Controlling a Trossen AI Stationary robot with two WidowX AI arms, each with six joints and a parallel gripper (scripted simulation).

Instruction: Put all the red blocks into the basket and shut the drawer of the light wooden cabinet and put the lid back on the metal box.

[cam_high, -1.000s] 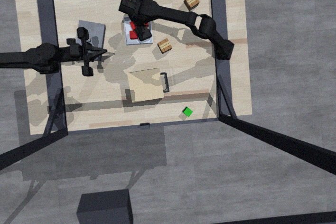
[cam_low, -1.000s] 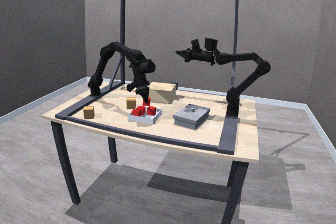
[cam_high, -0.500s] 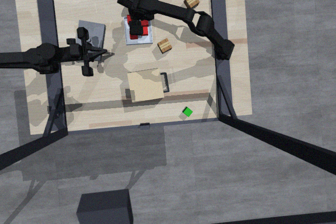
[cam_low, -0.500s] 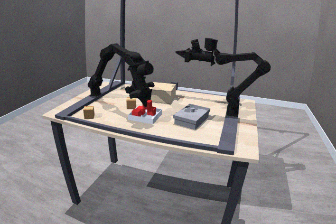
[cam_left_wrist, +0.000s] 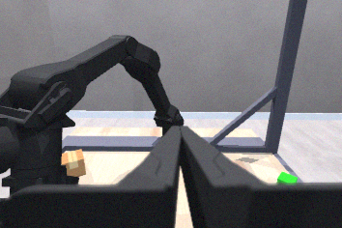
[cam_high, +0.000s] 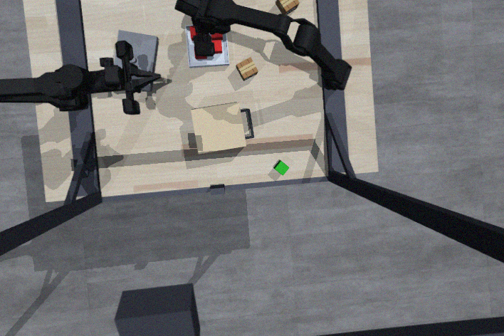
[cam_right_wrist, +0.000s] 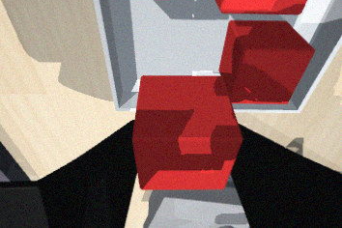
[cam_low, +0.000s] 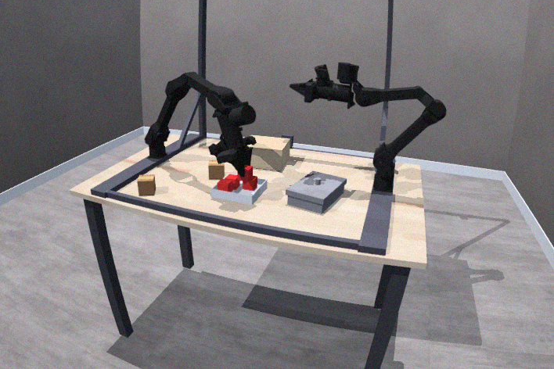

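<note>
Now: the white basket 100 mm below my right hand, 30 mm behind it and 20 mm to the right of it. From my right hand the other things lie so: metal box: 230 mm to the left, 90 mm below, 70 mm behind; then light wooden cabinet: 330 mm behind, 70 mm below, 40 mm to the right; then grey metal lid: 230 mm to the left, 70 mm behind, 60 mm below.
</note>
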